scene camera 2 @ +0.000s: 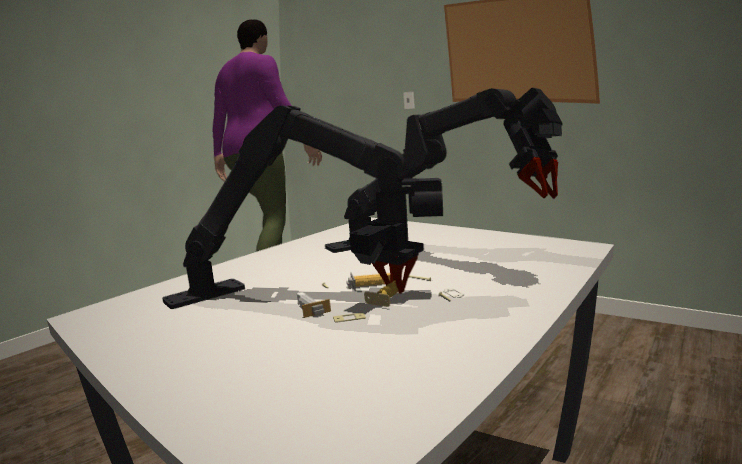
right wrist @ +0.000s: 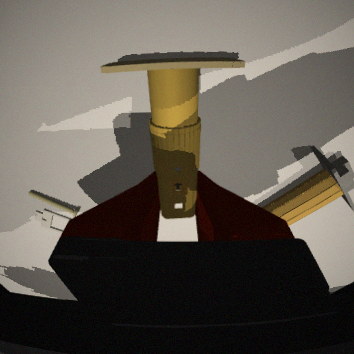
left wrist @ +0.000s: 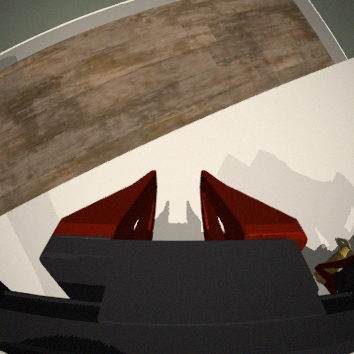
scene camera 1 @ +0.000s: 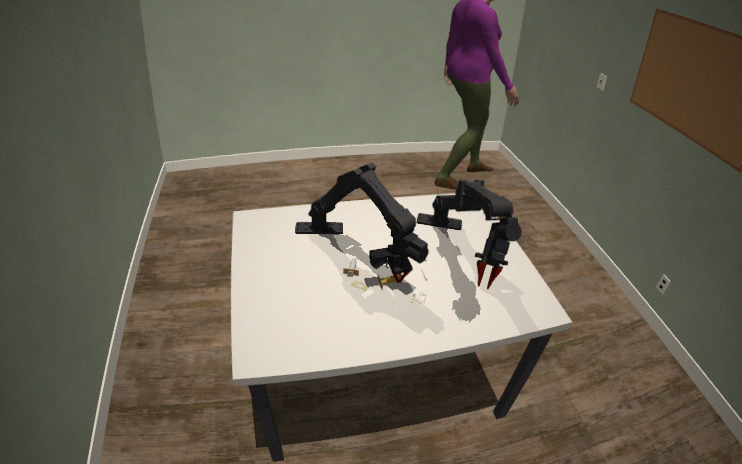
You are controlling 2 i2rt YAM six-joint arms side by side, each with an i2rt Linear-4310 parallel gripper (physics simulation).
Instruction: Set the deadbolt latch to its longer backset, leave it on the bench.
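Note:
The brass deadbolt latch (scene camera 1: 386, 280) (scene camera 2: 377, 298) (right wrist: 174, 100) has a tubular body, a ribbed collar and a flat faceplate. My right gripper (scene camera 1: 402, 280) (scene camera 2: 401, 290) (right wrist: 177, 178) is shut on its tail end, low over the table; the faceplate points away from the fingers. In scene camera 2 the latch is tilted, faceplate lower. Whether the faceplate touches the table is unclear. Part of the latch also shows in the left wrist view (left wrist: 332, 263). My left gripper (scene camera 1: 483, 286) (scene camera 2: 549, 196) (left wrist: 178, 177) is open and empty, high over the right part of the table.
A silver bolt with brass plate (scene camera 1: 351, 271) (scene camera 2: 316, 308) and a strike plate (scene camera 1: 359, 285) (scene camera 2: 349, 317) lie left of the latch. An orange-brass cylinder (scene camera 2: 367, 280) (right wrist: 312, 195) lies close behind. A long screw (scene camera 1: 424, 274) (scene camera 2: 420, 278) and thin outline plate lie to the right.

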